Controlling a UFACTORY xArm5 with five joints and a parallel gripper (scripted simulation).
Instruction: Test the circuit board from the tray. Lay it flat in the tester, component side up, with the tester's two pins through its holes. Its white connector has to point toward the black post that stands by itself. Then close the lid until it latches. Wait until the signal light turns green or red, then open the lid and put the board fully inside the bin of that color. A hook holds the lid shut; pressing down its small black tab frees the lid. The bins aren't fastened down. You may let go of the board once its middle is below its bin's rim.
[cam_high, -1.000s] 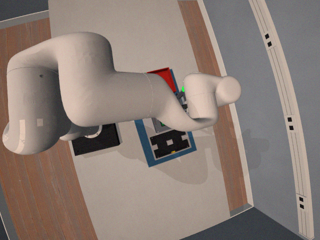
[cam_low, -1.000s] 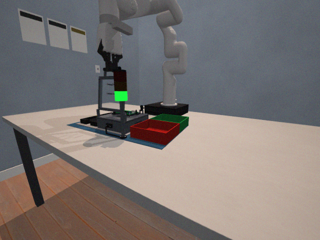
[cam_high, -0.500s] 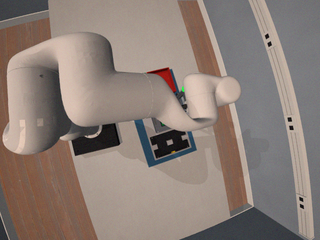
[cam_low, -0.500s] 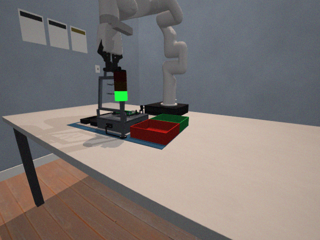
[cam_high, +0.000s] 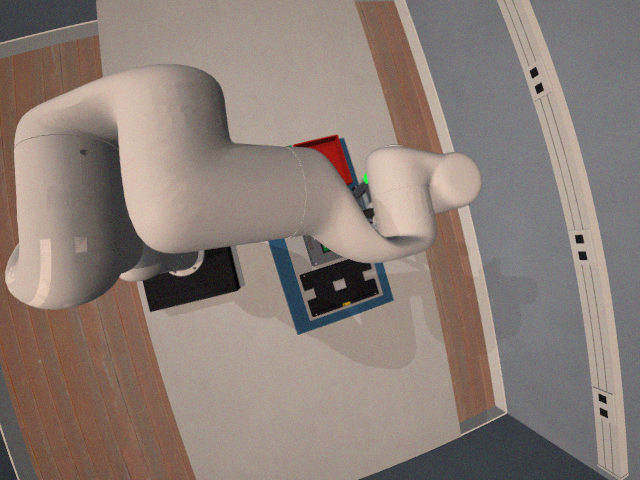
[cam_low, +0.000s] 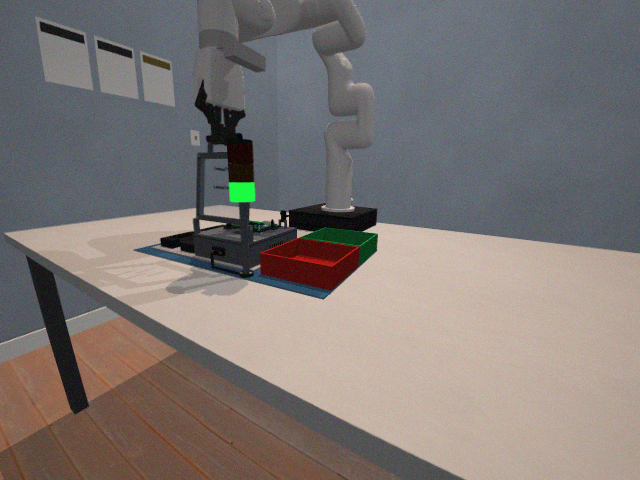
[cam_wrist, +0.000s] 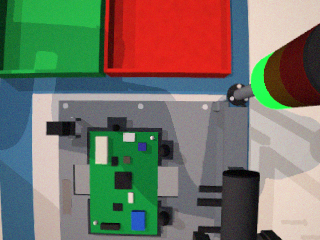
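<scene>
The green circuit board is 200 mm below my hand and 80 mm behind it. From my hand the other things lie so: black block: 190 mm below, 140 mm behind, 50 mm to the left; then red bin: 260 mm below, 200 mm to the left, 50 mm behind; then green bin: 260 mm below, 200 mm behind, 190 mm to the left.
</scene>
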